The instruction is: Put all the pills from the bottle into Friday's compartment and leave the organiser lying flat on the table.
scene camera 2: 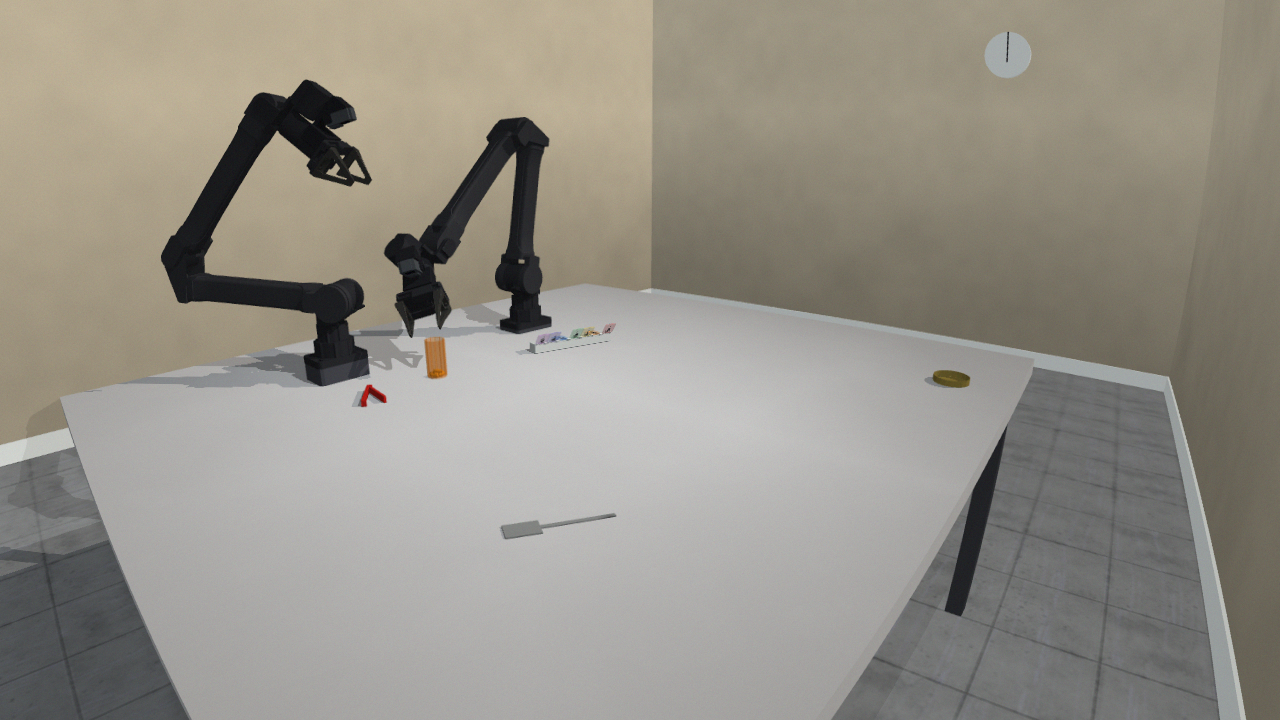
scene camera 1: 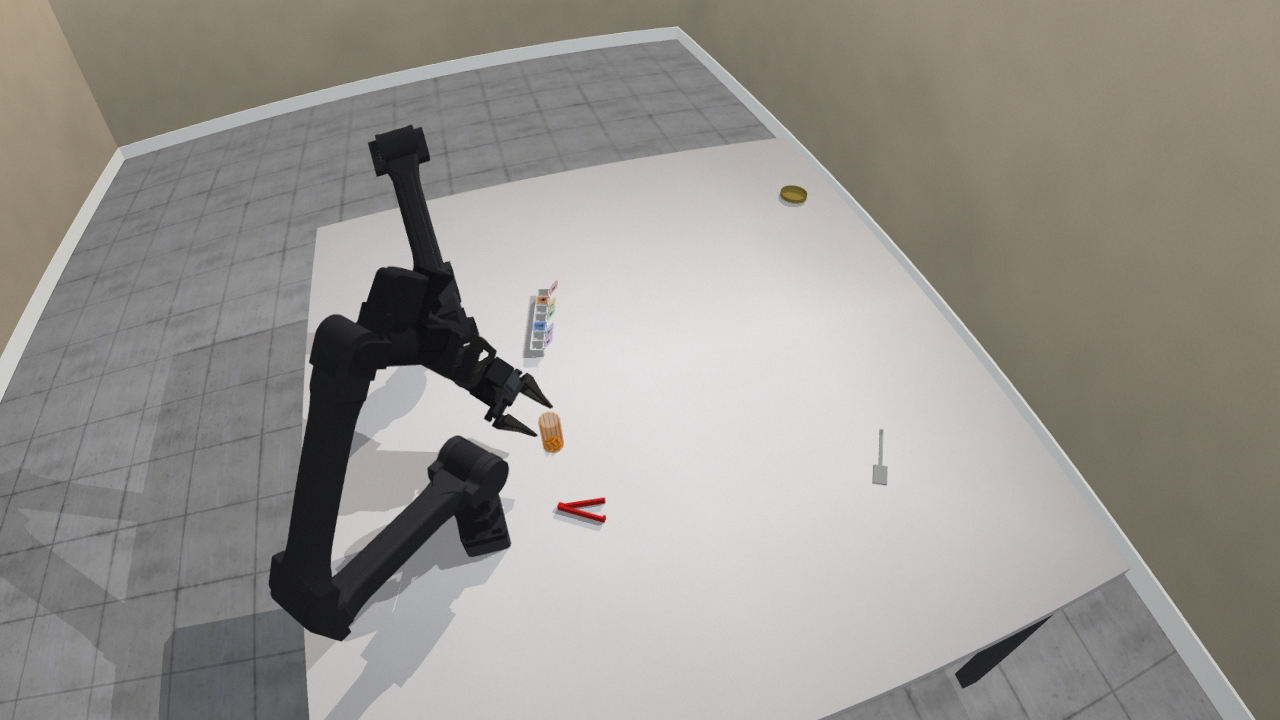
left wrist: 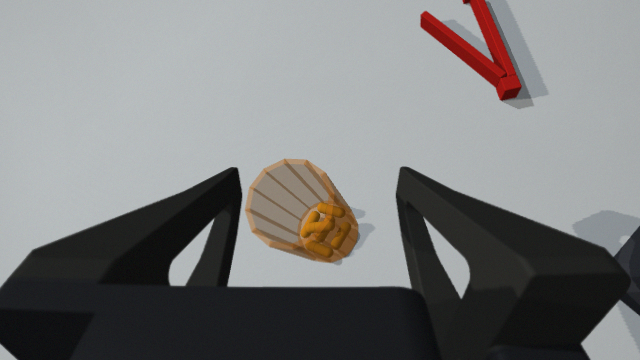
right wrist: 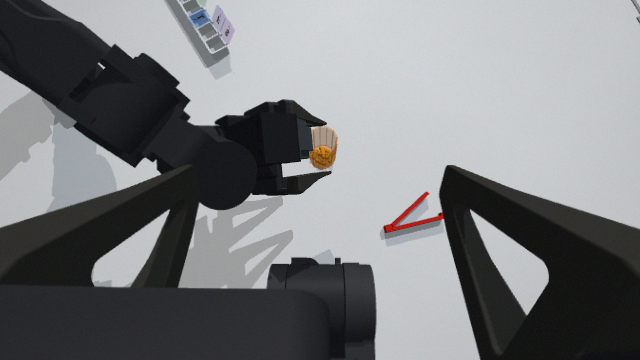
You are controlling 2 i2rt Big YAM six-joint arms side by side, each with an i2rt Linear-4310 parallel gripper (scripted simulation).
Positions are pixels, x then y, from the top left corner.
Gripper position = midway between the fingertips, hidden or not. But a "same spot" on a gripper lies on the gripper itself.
my left gripper: scene camera 2 424,331; scene camera 1 544,421; left wrist; right wrist
my right gripper: scene camera 2; scene camera 1 470,343; right wrist; not seen in the left wrist view (out of frame)
same spot on my left gripper: (left wrist: 530,284) = (right wrist: 296,177)
same spot on my right gripper: (right wrist: 61,247) = (scene camera 2: 356,153)
